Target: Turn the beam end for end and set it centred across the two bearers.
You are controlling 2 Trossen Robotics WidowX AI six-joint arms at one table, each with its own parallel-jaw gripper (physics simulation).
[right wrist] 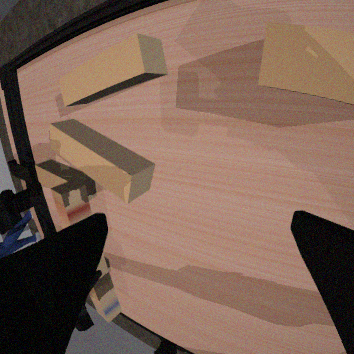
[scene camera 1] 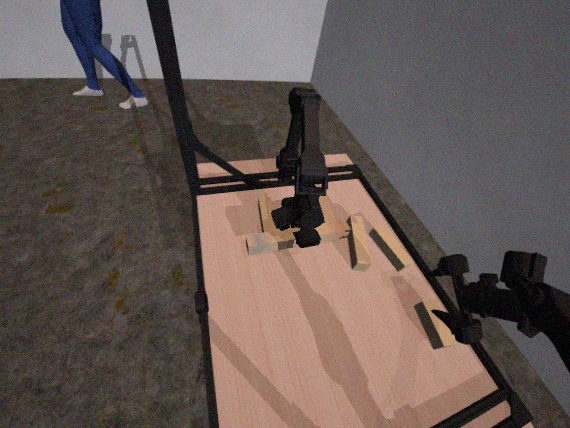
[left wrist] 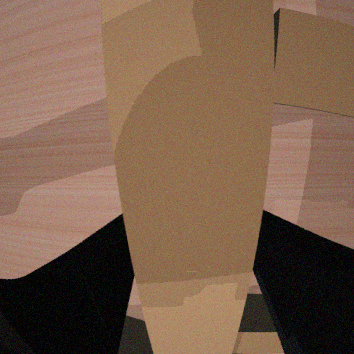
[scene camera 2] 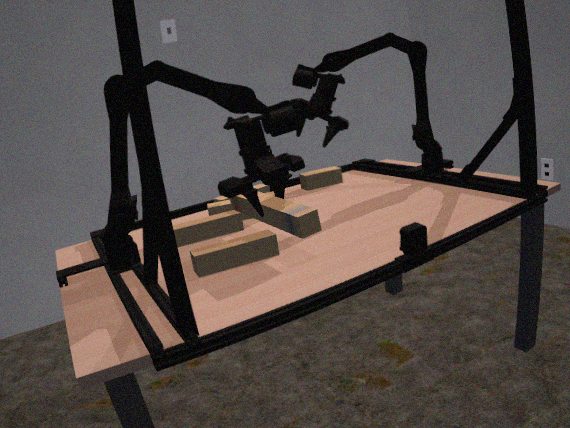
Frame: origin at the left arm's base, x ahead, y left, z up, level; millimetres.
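Seen in the pictures: left gripper, fingertip midpoint: [scene camera 1: 295, 238] [left wrist: 188, 214] [scene camera 2: 272, 212]; right gripper, fingertip midpoint: [right wrist: 201, 222] [scene camera 1: 428, 292] [scene camera 2: 311, 141]; left arm's base, origin of the base link: [right wrist: 33, 195] [scene camera 1: 284, 177] [scene camera 2: 124, 266]; right arm's base, origin of the base link: [scene camera 2: 433, 172].
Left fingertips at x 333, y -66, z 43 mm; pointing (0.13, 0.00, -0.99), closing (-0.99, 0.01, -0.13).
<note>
Offsets run from my left fingertips to a thing's top centre.
The beam @[dx -1, dy +13, dz +30 mm] [scene camera 1: 262, 243] [scene camera 2: 280, 212] [left wrist: 190, 150] [right wrist: 107, 302] is a long wooden bar with a bluish band near the end at the left in scene camera 1 and a reddish one toward the other end. My left gripper [scene camera 1: 298, 232] [scene camera 2: 270, 206] [left wrist: 188, 214] is shut on it near mid-length. Two roughly parallel blocks, apparently the bearers, lie close by: one @[dx -125, dy -61, dz -18 mm] [scene camera 1: 265, 210] [scene camera 2: 235, 255] and the other @[dx -101, dy +161, dz -18 mm] [scene camera 1: 330, 212] [scene camera 2: 210, 229]. Contact beneath the beam is hidden. My right gripper [scene camera 1: 434, 292] [scene camera 2: 312, 140] [right wrist: 201, 222] is open and empty above the table.
Two loose blocks lie past the reddish end: one @[dx +36, dy +229, dz -12 mm] [scene camera 1: 359, 245] [right wrist: 102, 155] and another @[dx +81, dy +345, dz -18 mm] [scene camera 1: 392, 247] [right wrist: 112, 70]. A third block @[dx +349, dy +333, dz -15 mm] [scene camera 1: 442, 325] [scene camera 2: 321, 178] [right wrist: 310, 60] lies below my right gripper. A black frame edges the table, with a small box [scene camera 2: 413, 240] on its front rail.
</note>
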